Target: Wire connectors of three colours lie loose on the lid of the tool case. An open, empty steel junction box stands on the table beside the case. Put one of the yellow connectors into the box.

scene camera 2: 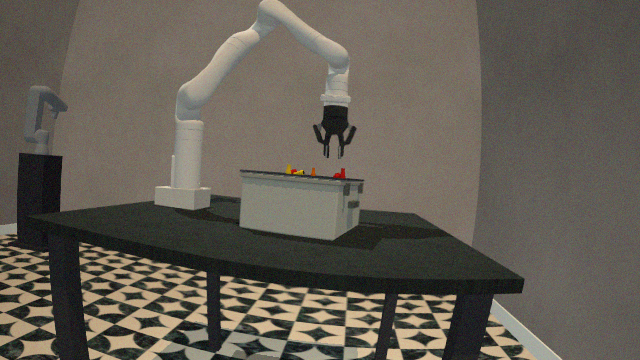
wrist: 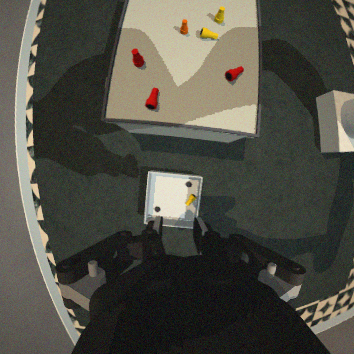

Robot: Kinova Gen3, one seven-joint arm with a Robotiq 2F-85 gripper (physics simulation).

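Seen in the pictures: gripper, between the fingertips: (scene camera 2: 333,158) (wrist: 177,225); arm's base, origin of its link: (scene camera 2: 186,187) (wrist: 351,119).
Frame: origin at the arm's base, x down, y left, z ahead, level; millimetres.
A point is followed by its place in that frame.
Observation:
A yellow connector (wrist: 190,200) @[x 43, y 74, z 419 mm] lies inside the steel junction box (wrist: 146,200) @[x 22, y 45, z 500 mm], near the box's right wall in the wrist view. The box does not show in the scene view. My gripper (scene camera 2: 333,154) @[x -124, y 52, z 442 mm] (wrist: 177,225) @[x -124, y 52, z 442 mm] is partly open and empty, pointing down, high above the table. Two more yellow connectors are on the lid of the tool case (scene camera 2: 290,205) @[x -6, y -333, z 306 mm] (wrist: 200,107) @[x -65, y -73, z 373 mm]: one yellow connector (scene camera 2: 289,169) @[x -78, y -212, z 303 mm] (wrist: 220,15) @[x -79, y -203, z 302 mm] stands upright and the other yellow connector (scene camera 2: 299,172) @[x -73, y -184, z 328 mm] (wrist: 209,34) @[x -74, y -175, z 328 mm] lies on its side.
An orange connector (scene camera 2: 313,172) @[x -76, y -200, z 360 mm] (wrist: 184,27) @[x -78, y -192, z 361 mm] stands on the lid. Three red connectors (wrist: 137,58) @[x -82, y -158, z 436 mm] (wrist: 234,73) @[x -80, y -104, z 317 mm] (wrist: 152,98) @[x -80, y -97, z 431 mm] are also there. The robot's white base (scene camera 2: 182,197) @[x 24, y -67, z 6 mm] (wrist: 332,122) @[x 12, y -3, z 58 mm] stands on the dark table (scene camera 2: 200,240) @[x 56, y -488, z 146 mm] (wrist: 285,195) @[x 56, y 135, z 199 mm]. The case rises between the base and the table's far right part.

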